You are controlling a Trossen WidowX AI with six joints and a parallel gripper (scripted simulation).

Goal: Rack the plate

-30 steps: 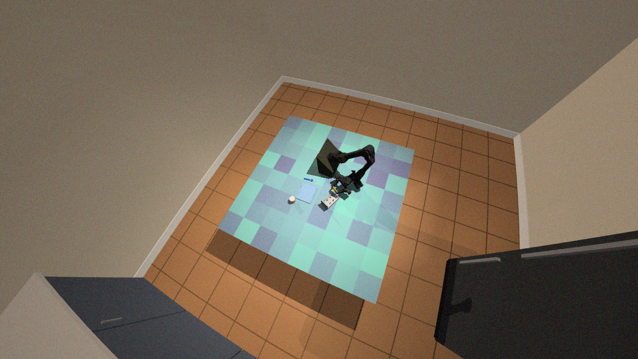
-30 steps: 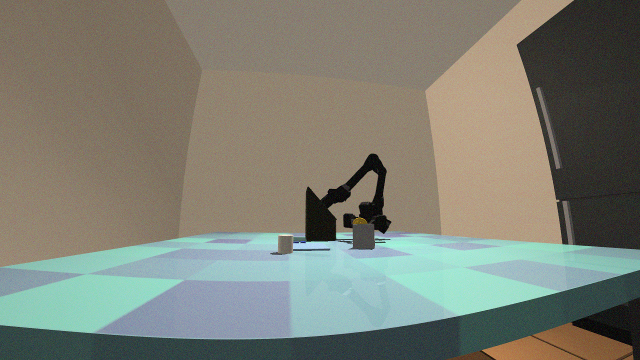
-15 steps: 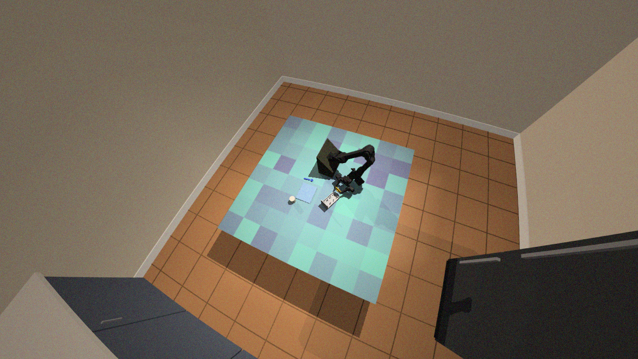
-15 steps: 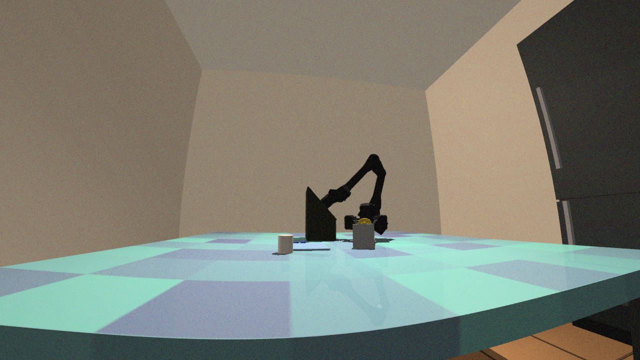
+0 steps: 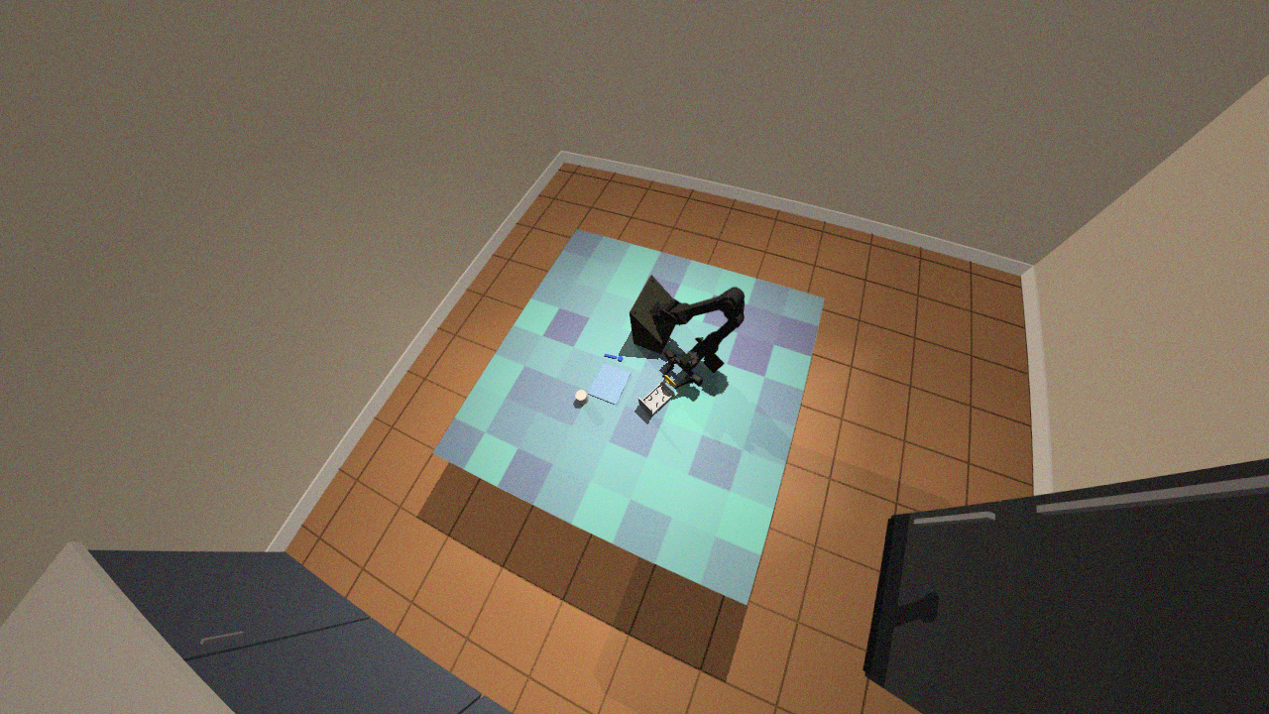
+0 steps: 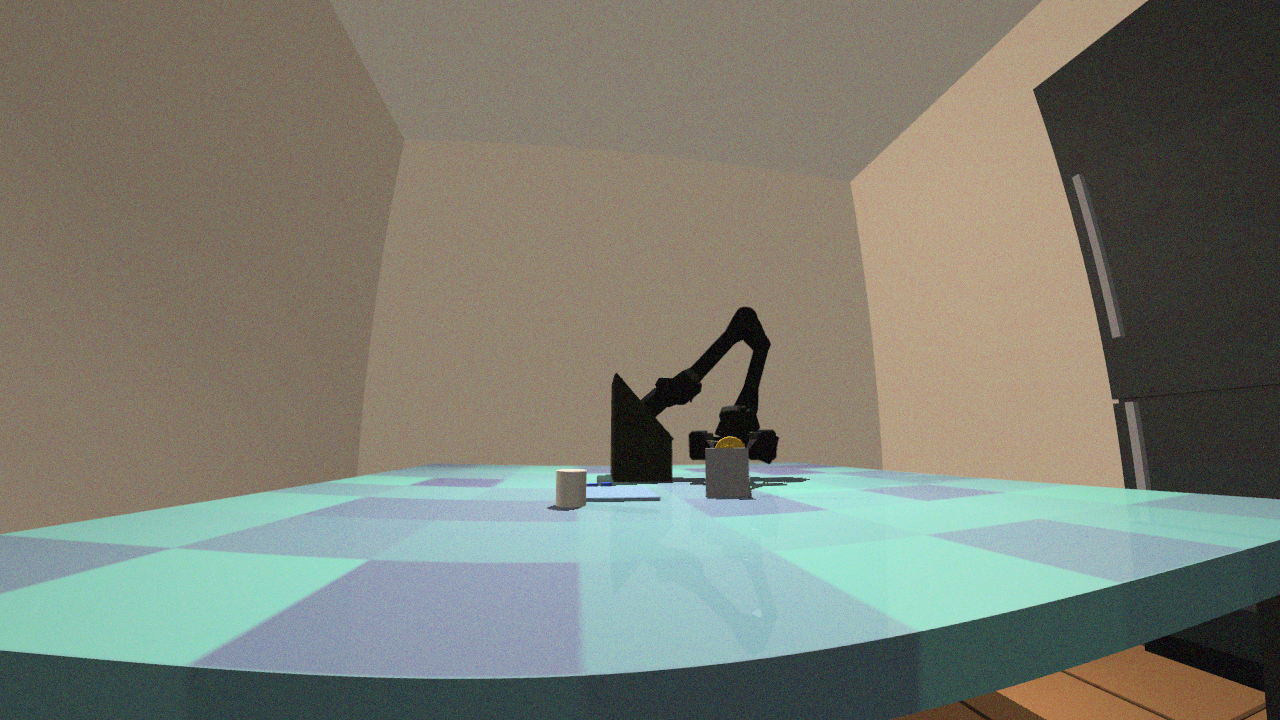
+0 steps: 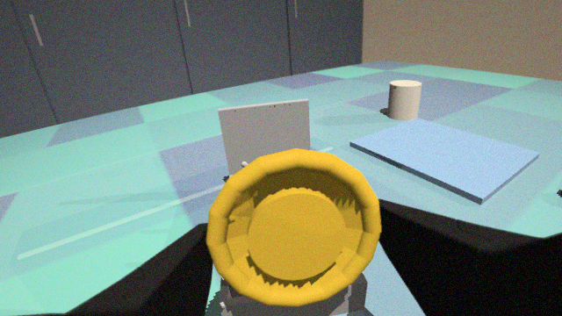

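The dish rack lies 6 cm ahead of my gripper tip, 2 cm to the right of it and 4 cm below it. Also, from my gripper tip: light blue mat 10 cm ahead, 22 cm to the right, 6 cm below; blue spoon 1 cm behind, 27 cm to the right, 6 cm below; yellow plate 1 cm behind.
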